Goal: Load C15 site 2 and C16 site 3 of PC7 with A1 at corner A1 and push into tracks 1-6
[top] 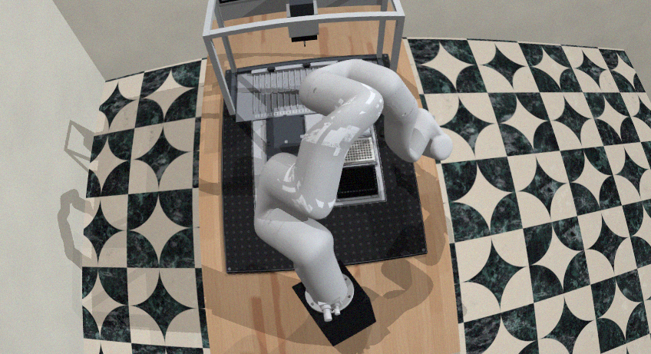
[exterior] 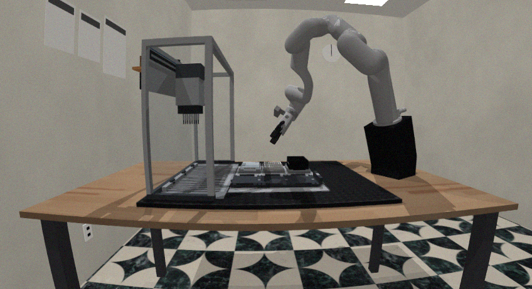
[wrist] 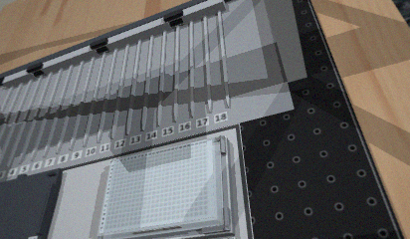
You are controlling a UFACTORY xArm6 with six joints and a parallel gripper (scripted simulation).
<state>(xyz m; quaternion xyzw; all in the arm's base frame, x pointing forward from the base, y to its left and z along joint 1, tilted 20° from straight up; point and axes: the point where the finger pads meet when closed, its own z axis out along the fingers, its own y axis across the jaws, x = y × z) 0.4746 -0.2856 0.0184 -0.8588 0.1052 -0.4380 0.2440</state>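
Right now my hand is 13 cm above the nest S3, 12 cm to the right of it and 12 cm short of it. Round my hand: grey apron (25 cm to the left, 13 cm below, 2 cm ahead); nest S2 (13 cm below, 12 cm to the left, 2 cm ahead); 96-well plate C15 (12 cm to the left, 11 cm below, 2 cm ahead).
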